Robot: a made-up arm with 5 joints.
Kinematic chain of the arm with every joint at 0, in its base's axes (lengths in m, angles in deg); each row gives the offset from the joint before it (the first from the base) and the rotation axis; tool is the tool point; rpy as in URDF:
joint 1: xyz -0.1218 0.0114 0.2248 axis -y
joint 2: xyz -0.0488 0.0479 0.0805 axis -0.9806 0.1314 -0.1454
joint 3: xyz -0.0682 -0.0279 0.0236 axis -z
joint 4: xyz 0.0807 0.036 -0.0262 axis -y
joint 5: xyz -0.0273 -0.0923 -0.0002 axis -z
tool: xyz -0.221 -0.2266 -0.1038 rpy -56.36 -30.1 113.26
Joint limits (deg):
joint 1: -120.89..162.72
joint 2: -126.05..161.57
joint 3: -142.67..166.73
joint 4: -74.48..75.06
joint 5: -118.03..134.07
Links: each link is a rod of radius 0.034 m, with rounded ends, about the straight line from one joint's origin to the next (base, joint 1, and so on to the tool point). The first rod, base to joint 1, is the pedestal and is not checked.
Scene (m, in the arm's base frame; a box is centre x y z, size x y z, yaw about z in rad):
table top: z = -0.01
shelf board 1: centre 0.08 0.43 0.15 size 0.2 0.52 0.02 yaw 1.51
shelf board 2: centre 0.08 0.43 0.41 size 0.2 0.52 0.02 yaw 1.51
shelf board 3: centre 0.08 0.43 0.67 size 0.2 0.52 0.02 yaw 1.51
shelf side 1: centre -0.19 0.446 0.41 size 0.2 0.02 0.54 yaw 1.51
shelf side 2: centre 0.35 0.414 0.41 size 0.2 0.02 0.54 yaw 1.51
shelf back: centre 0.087 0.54 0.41 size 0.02 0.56 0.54 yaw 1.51
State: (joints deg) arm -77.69 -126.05 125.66 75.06 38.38
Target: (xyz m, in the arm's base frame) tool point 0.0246 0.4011 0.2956
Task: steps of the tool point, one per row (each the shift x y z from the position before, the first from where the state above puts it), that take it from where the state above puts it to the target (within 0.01 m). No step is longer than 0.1 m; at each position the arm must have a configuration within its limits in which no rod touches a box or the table.
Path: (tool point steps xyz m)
1: 0.0060 -0.0300 -0.0075
2: 0.0022 -0.0419 0.0003
3: -0.0051 -0.0509 0.0041
4: -0.0139 -0.0566 0.0031
5: 0.0134 0.0145 -0.0747
6: 0.0096 -0.0040 -0.0777
7: 0.0062 -0.0250 -0.0740
8: -0.0026 0.0472 -0.0086
9: -0.0028 0.0435 -0.0020
10: 0.0005 0.0393 0.0028
11: 0.0056 0.0351 0.0047
12: 0.0112 0.0310 0.0031

